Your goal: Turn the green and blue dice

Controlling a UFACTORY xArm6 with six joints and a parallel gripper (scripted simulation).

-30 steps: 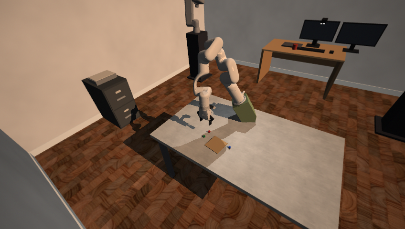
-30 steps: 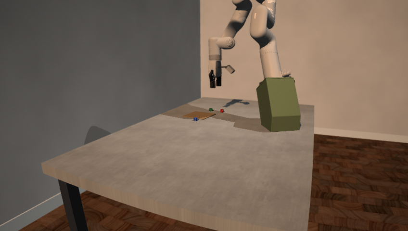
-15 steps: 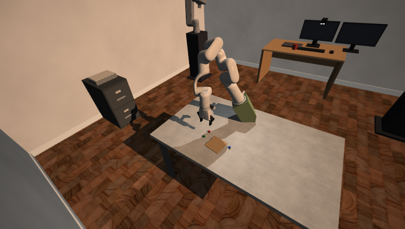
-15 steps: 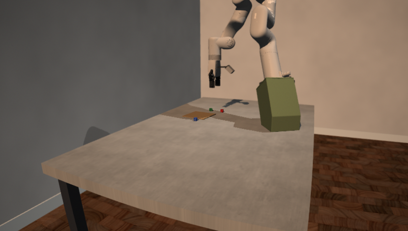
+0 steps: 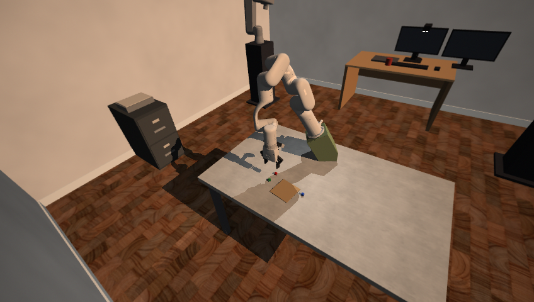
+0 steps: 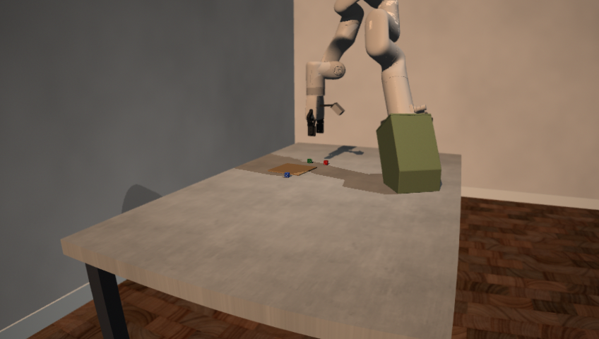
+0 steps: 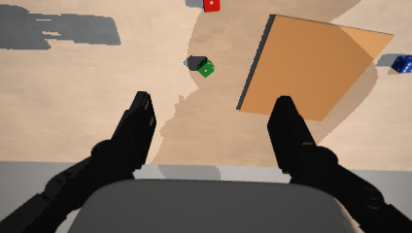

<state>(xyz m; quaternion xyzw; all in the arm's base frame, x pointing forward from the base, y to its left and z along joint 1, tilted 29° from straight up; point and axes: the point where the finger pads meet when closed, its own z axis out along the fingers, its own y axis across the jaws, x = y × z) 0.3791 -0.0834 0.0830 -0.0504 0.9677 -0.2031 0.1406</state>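
The green die is 120 mm below my hand and 30 mm ahead of it. The rest, counted from my hand: blue die (240 mm to the left, 120 mm below, 10 mm ahead); then tan mat (130 mm to the left, 130 mm below, 40 mm ahead); then red die (120 mm below, 40 mm behind).
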